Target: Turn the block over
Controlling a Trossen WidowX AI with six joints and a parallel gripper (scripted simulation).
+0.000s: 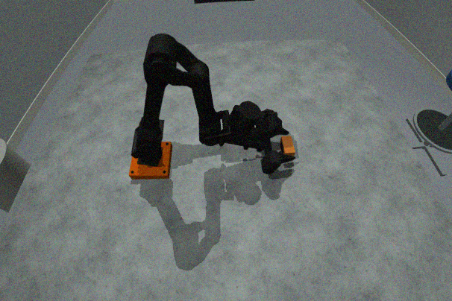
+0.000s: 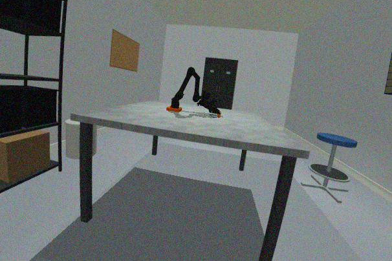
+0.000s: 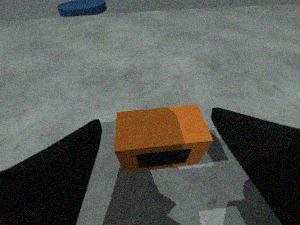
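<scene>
My gripper tip is now 2 cm past the orange block and 1 cm above it.
</scene>
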